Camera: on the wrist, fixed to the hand. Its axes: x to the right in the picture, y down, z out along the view.
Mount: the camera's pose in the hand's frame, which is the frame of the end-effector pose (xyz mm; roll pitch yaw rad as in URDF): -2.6 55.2 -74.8 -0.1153 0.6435 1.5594
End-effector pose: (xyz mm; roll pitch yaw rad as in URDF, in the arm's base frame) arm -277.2 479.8 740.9 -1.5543 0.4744 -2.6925
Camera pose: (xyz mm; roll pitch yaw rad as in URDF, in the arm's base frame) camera -284.0 558.5 691.9 2.3214 0.8103 1.4673
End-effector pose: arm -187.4 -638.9 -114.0 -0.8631 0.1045 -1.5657
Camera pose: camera -208.4 -627.0 -203.8 0.8724 1.4559 0.9823
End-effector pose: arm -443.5 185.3 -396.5 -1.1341 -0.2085 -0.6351
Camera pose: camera -458.3 141.0 -476.9 -2.4292 1.2716 -1.4058
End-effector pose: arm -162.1 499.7 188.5 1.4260 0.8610 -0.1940
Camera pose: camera -115.3 574.1 219.0 0.9175 -0.4696 0.7254
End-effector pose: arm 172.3 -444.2 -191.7 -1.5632 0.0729 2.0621
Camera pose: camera 241.0 -415.0 -247.1 2.9230 0.9323 0.4081
